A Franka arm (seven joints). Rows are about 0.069 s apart.
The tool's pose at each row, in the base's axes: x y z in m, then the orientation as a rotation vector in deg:
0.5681, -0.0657, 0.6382, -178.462, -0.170, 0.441
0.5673, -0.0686, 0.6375, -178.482, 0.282, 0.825
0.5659, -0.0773, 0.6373, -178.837, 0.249, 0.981
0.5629, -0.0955, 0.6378, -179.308, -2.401, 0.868
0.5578, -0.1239, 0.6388, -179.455, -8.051, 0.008
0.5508, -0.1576, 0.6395, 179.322, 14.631, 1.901
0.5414, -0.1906, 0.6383, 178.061, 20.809, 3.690
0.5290, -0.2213, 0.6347, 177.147, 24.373, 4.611
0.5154, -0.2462, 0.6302, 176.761, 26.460, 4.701
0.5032, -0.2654, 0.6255, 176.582, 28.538, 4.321
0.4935, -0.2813, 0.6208, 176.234, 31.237, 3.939
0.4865, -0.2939, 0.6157, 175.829, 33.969, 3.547
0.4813, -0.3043, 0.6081, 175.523, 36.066, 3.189
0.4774, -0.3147, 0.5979, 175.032, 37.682, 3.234
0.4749, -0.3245, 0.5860, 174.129, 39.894, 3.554
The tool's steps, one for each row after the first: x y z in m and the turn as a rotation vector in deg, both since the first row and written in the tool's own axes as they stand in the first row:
-0.0008, 0.0029, 0.0006, -0.021, -0.243, 0.294
-0.0022, 0.0116, 0.0006, -0.376, -0.342, 0.274
-0.0053, 0.0298, -0.0004, -0.867, -0.291, -1.419
-0.0104, 0.0581, -0.0021, -1.184, 0.209, -5.029
-0.0175, 0.0918, -0.0037, -1.630, 1.369, -9.235
-0.0269, 0.1248, -0.0033, -2.256, 2.466, -13.250
-0.0394, 0.1556, -0.0005, -2.697, 3.033, -15.592
-0.0530, 0.1806, 0.0034, -2.783, 3.076, -16.951
-0.0652, 0.1998, 0.0077, -2.651, 2.813, -18.282
-0.0749, 0.2159, 0.0120, -2.554, 2.544, -20.021
-0.0819, 0.2286, 0.0168, -2.465, 2.268, -21.785
-0.0871, 0.2392, 0.0241, -2.362, 2.020, -23.136
-0.0910, 0.2498, 0.0341, -2.512, 2.037, -24.212
-0.0935, 0.2599, 0.0457, -2.912, 2.229, -25.722

